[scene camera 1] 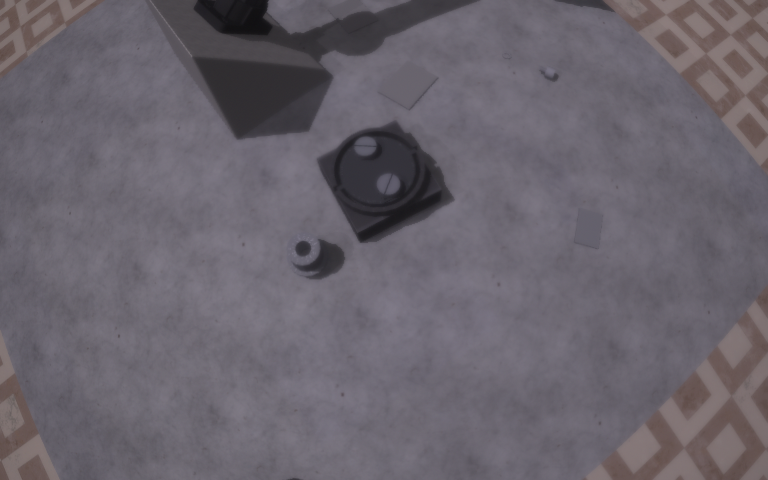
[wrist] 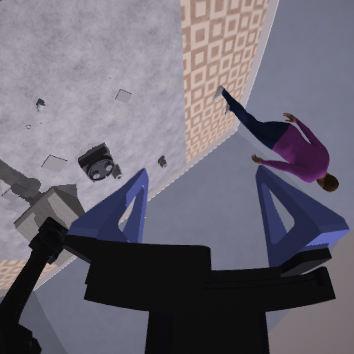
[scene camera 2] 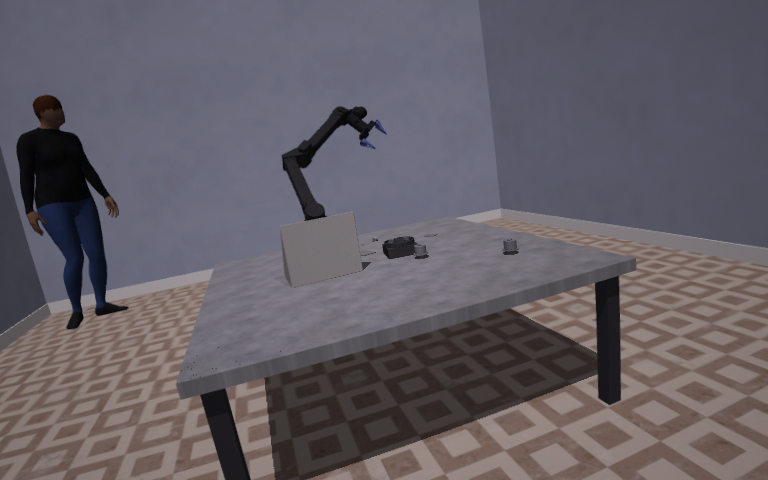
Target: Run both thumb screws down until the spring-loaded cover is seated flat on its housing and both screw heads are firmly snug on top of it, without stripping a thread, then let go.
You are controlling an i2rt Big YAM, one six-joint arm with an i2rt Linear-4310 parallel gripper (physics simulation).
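Places are measured from the arm's base along level axes (x up, y back, z right), in centimetres.
Where they show: gripper, fingertip midpoint: (wrist: pixel 201 171) (scene camera 2: pixel 381 141); arm's base, link origin: (scene camera 1: pixel 231 21) (wrist: pixel 54 230) (scene camera 2: pixel 318 243).
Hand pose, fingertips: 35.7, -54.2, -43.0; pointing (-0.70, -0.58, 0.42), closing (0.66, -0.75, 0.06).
Note:
Things, the pixels of their centre, and the offset from my fingertips, as dx, dy, dz. "pt": a spot on its surface instead.
- dark square housing, body centre: (scene camera 1: pixel 378 176) (scene camera 2: pixel 400 246) (wrist: pixel 98 165) -44.6, +20.4, +43.6
- table with its round dark cover, body centre: (scene camera 1: pixel 377 172) (wrist: pixel 100 168) -43.1, +20.4, +43.6
- light grey slotted screw head, surface spot: (scene camera 1: pixel 365 146) pt -40.9, +23.4, +42.8
- grey knurled cylinder, body centre: (scene camera 1: pixel 306 254) (scene camera 2: pixel 420 251) (wrist: pixel 116 173) -44.9, +19.2, +57.8
- small cylinder, body centre: (scene camera 2: pixel 510 246) (wrist: pixel 162 163) -44.9, -3.3, +83.0
- small part, body centre: (scene camera 1: pixel 546 71) -46.4, +16.0, +9.2
The dark square housing (scene camera 1: pixel 362 229) (scene camera 2: pixel 399 250) (wrist: pixel 93 151) stands on the table with its round dark cover (scene camera 1: pixel 362 175) inside a raised ring. One light grey slotted screw head (scene camera 1: pixel 365 146) is at the upper left of the cover and the other screw head (scene camera 1: pixel 389 183) at its lower right in scene camera 1. Whether the cover is flat or the heads touch it cannot be told. My gripper (scene camera 2: pixel 377 137) (wrist: pixel 201 171) is open and empty, high above the table and well away from the housing. It does not show in scene camera 1.
A grey knurled cylinder (scene camera 1: pixel 305 254) (scene camera 2: pixel 420 250) stands close to the housing. Another small cylinder (scene camera 2: pixel 510 245) (wrist: pixel 162 161) stands farther off. A wedge-shaped block (scene camera 1: pixel 254 90) (scene camera 2: pixel 321 249) is at the arm's base. Thin plates (scene camera 1: pixel 408 84) (scene camera 1: pixel 589 228) and a small part (scene camera 1: pixel 548 73) lie around. A person (wrist: pixel 302 152) stands beyond the table.

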